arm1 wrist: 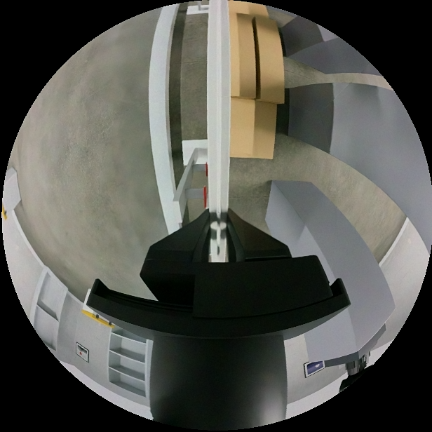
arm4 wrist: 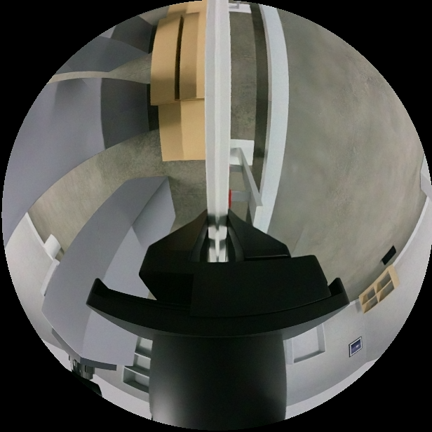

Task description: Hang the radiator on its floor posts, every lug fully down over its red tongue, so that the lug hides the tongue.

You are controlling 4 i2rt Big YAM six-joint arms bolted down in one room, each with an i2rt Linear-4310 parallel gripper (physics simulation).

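The white radiator (arm1 wrist: 218,100) (arm4 wrist: 218,100) shows edge-on as a long upright strip. The arm1 gripper (arm1 wrist: 218,220) is shut on the radiator in its wrist view. The arm4 gripper (arm4 wrist: 218,220) is shut on the radiator in its own wrist view. A light floor post (arm1 wrist: 186,173) (arm4 wrist: 250,179) stands beside the radiator. In the arm1 wrist view a red tongue (arm1 wrist: 205,197) shows at the radiator's edge, with more red a little beyond it. In the arm4 wrist view a red tongue (arm4 wrist: 230,198) shows at the edge. The lugs are hidden. The arm2 and arm3 grippers do not show.
Cardboard boxes (arm1 wrist: 252,127) (arm4 wrist: 182,130) stand on the other side of the radiator from the posts. Large grey blocks (arm1 wrist: 325,240) (arm4 wrist: 110,235) stand on that side too. A long white raised strip (arm1 wrist: 160,100) (arm4 wrist: 278,100) runs along the floor behind the posts.
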